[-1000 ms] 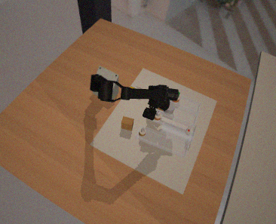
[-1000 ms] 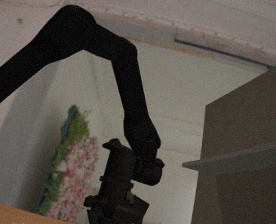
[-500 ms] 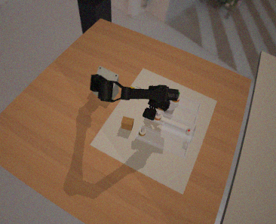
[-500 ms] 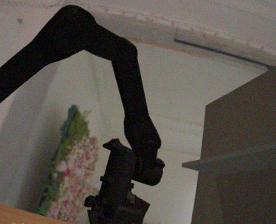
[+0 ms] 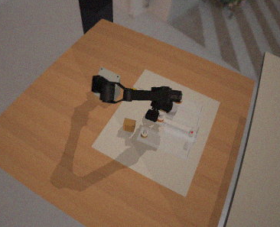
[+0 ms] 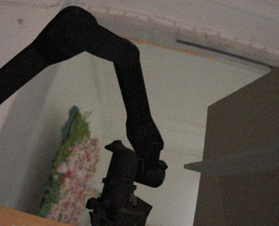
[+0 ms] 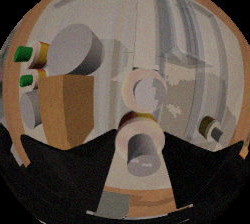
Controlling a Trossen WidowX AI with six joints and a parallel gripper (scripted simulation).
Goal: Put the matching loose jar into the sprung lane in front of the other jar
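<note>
My gripper tip is now 80 mm to the right of the brown box and 10 mm above it. The rest, counted from my gripper tip: clear lane rack (150 mm ahead, 30 mm below, 10 mm to the left); pale pusher part (150 mm ahead).
</note>
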